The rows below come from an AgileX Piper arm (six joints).
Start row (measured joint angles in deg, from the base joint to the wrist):
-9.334 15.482 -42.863 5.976 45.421 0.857
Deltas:
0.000 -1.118 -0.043 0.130 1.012 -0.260
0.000 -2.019 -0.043 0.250 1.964 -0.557
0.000 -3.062 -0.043 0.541 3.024 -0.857
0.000 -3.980 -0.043 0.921 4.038 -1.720
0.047 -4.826 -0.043 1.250 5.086 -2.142
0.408 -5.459 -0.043 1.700 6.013 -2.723
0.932 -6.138 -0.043 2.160 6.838 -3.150
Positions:
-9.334 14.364 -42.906 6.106 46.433 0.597
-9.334 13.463 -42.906 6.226 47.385 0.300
-9.334 12.420 -42.906 6.517 48.445 0.000
-9.334 11.502 -42.906 6.897 49.459 -0.863
-9.287 10.656 -42.906 7.226 50.507 -1.285
-8.926 10.023 -42.906 7.676 51.434 -1.866
-8.402 9.344 -42.906 8.136 52.259 -2.293

